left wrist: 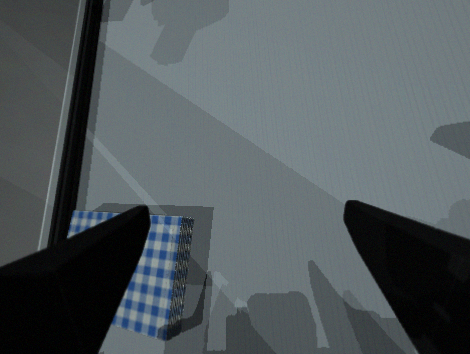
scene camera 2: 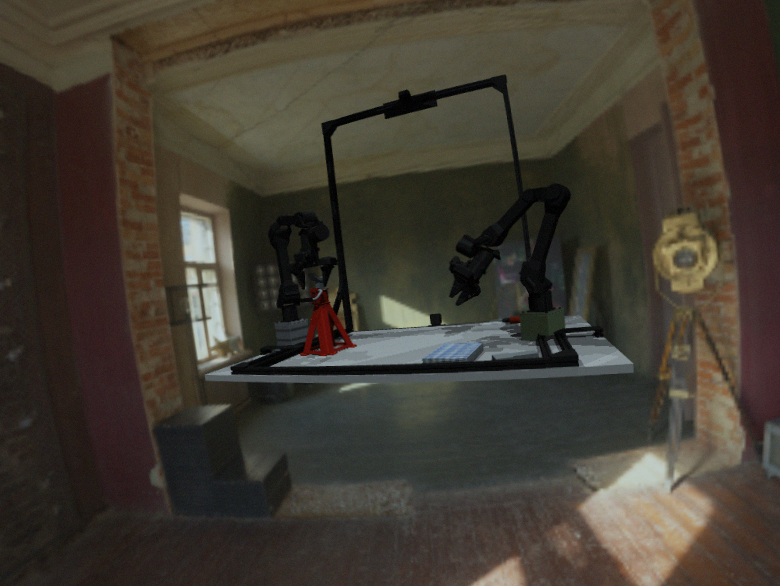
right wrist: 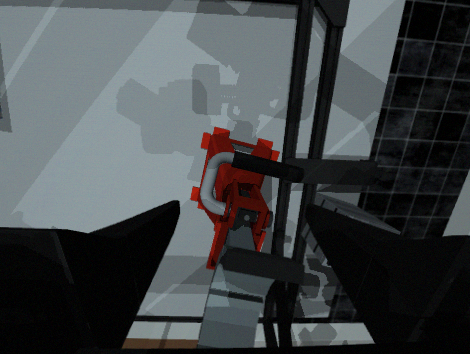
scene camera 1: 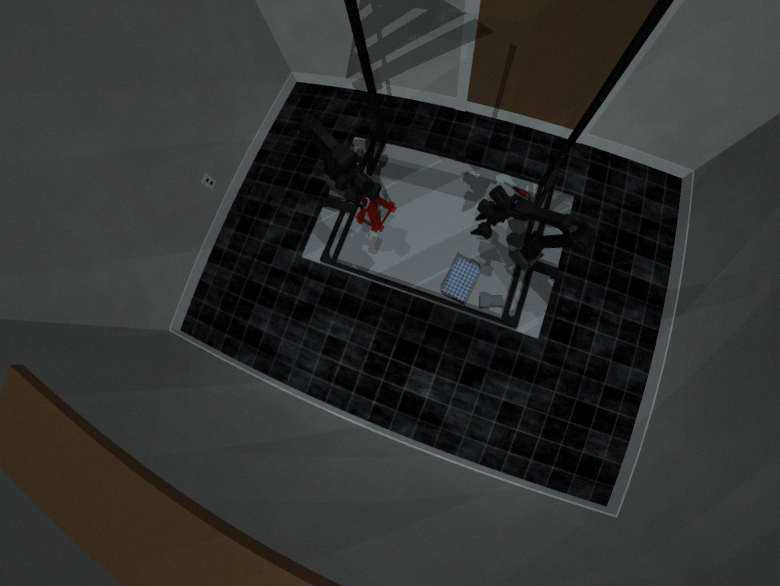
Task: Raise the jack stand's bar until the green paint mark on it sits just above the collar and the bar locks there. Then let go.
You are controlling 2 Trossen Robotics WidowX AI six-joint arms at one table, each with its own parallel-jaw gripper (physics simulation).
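Seen in the pictures: left gripper, fingertip midpoint: [left wrist: 246, 212] [scene camera 2: 453, 301] [scene camera 1: 473, 226]; right gripper, fingertip midpoint: [scene camera 2: 314, 288] [right wrist: 244, 208] [scene camera 1: 362, 197]; left arm's base, link origin: [scene camera 2: 541, 310] [scene camera 1: 529, 252]; right arm's base, link origin: [scene camera 2: 290, 320] [scene camera 1: 338, 176].
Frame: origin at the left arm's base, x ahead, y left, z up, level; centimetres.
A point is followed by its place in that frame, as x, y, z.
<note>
The red jack stand [scene camera 1: 376, 215] {57.3, 44.6, -0.6} [scene camera 2: 323, 330] {57.0, 46.6, -0.2} [right wrist: 254, 204] {61.2, 46.9, 14.9} stands upright on the table, at the left in both scene views. Its grey bar [right wrist: 232, 300] {62.6, 42.4, 18.3} rises from the red collar toward the right wrist camera. The bent grey handle [right wrist: 209, 186] {58.0, 45.7, 13.5} has a black grip. The green paint mark cannot be made out. My right gripper [scene camera 2: 314, 281] {60.7, 46.3, 15.0} [right wrist: 244, 208] {60.7, 46.3, 15.0} is open, above the stand, with its fingers apart on either side of the bar's top in the right wrist view; nothing is between them. My left gripper [scene camera 2: 457, 298] {23.7, 14.5, 5.3} [left wrist: 246, 212] {23.7, 14.5, 5.3} is open and empty, high above the table, well away from the stand.
A blue-and-white checked block [scene camera 1: 460, 277] {10.3, 30.6, -6.2} [scene camera 2: 454, 352] {7.3, 32.8, -6.2} [left wrist: 159, 270] {12.8, 24.5, -6.2} lies near the table's front edge. A flat grey item [scene camera 1: 490, 299] {-5.9, 25.7, -7.1} lies beside it. A red tool [scene camera 1: 523, 194] {24.6, -21.1, -6.6} [scene camera 2: 512, 320] {26.0, -20.3, -7.3} lies near the left arm. A black frame [scene camera 2: 403, 368] {10.8, 47.6, -7.3} borders the table and rises at both sides.
</note>
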